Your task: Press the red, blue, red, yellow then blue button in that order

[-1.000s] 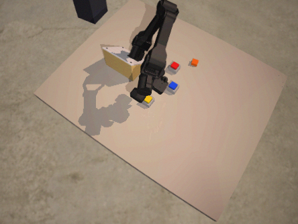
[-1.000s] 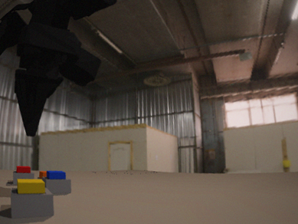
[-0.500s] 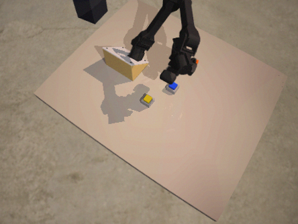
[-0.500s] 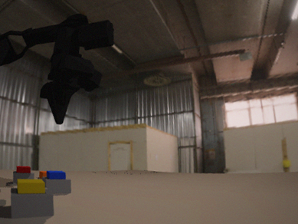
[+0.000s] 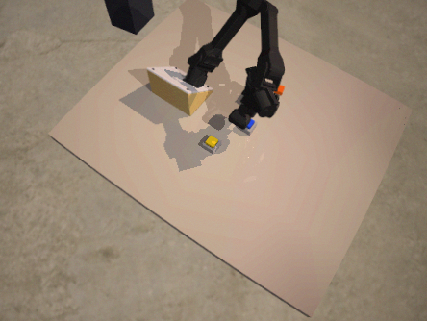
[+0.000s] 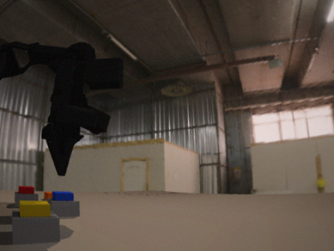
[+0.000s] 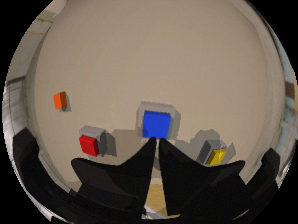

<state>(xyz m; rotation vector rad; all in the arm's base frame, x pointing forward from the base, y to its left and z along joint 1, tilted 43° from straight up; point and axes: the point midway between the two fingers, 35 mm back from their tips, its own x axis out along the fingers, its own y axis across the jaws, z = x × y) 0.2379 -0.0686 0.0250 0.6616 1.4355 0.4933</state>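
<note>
My gripper tip is now 4 cm above the blue button. From my gripper tip the other things lie so: yellow button: 13 cm to the right, 7 cm behind, 4 cm below; then red button: 11 cm to the left, 5 cm behind, 4 cm below; then small orange block: 21 cm to the left, 6 cm below, 3 cm ahead.
</note>
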